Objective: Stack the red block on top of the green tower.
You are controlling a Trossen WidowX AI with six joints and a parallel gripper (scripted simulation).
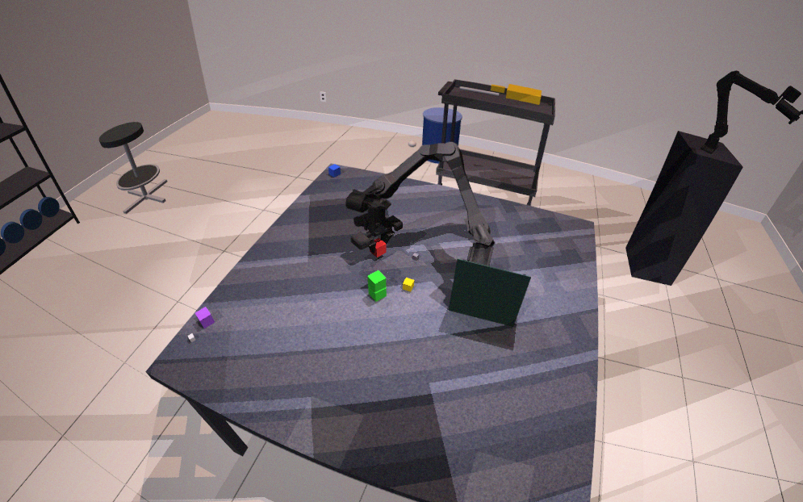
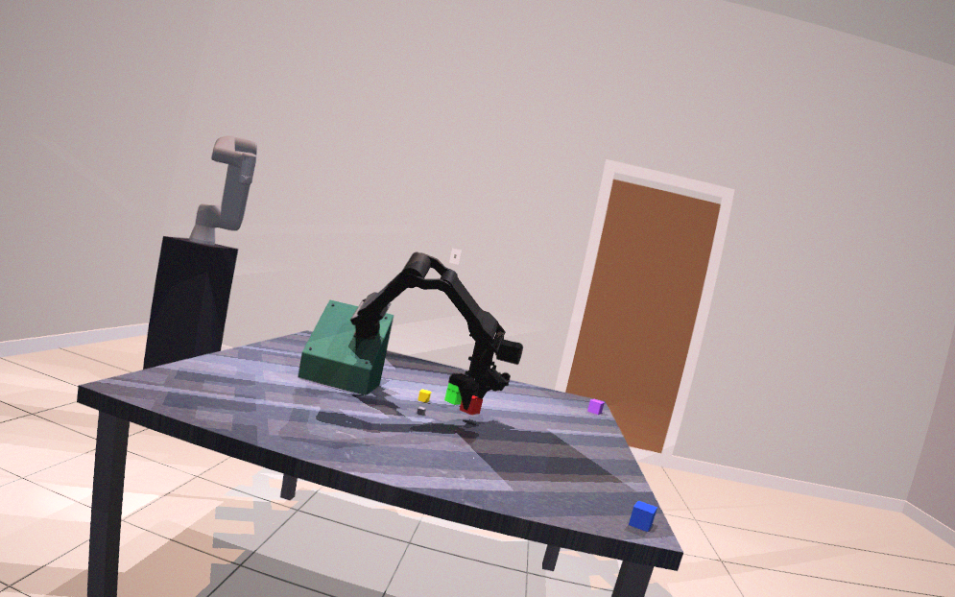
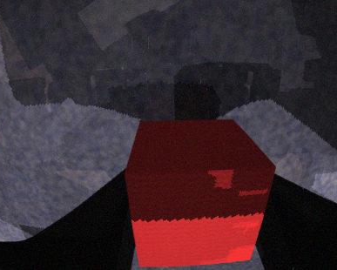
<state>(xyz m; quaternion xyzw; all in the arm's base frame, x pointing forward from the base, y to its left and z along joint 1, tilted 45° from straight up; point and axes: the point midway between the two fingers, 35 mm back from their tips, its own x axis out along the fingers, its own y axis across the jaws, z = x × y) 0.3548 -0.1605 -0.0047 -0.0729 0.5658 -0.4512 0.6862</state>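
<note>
Now: the small yellow block 150 mm behind my gripper tip, 110 mm to the left of it and 20 mm below it. Round my gripper tip: tiny grey cube: 130 mm behind, 40 mm to the right, 30 mm below; then red block: 10 mm above; then blue block: 490 mm to the right, 390 mm ahead, 20 mm below.
</note>
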